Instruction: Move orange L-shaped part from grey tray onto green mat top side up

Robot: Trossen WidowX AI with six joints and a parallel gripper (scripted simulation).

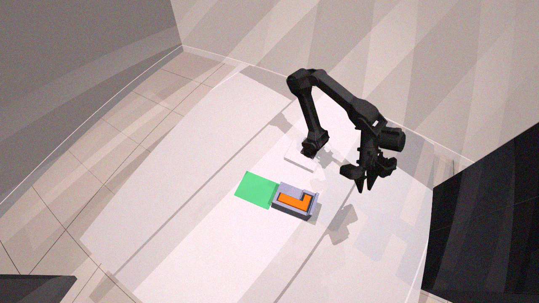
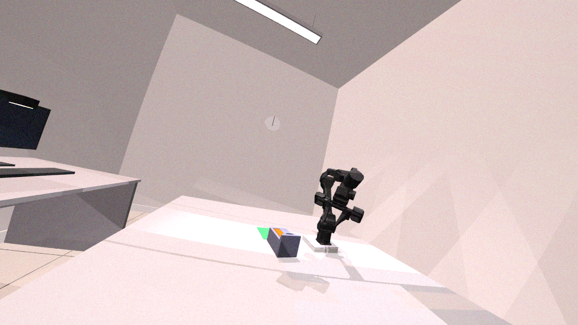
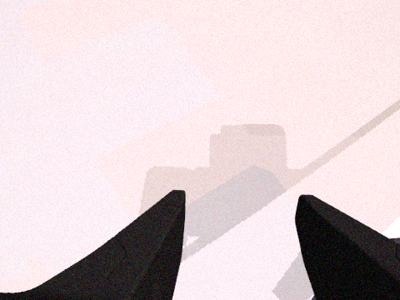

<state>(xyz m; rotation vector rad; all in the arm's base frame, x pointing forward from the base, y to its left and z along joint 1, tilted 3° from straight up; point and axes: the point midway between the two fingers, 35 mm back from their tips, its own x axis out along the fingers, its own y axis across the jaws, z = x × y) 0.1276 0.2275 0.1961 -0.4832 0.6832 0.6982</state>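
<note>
Right now the orange L-shaped part is 90 mm ahead of my gripper tip, 180 mm to the right of it and 140 mm below it. Also, from my gripper tip: green mat: 110 mm ahead, 350 mm to the right, 200 mm below.
</note>
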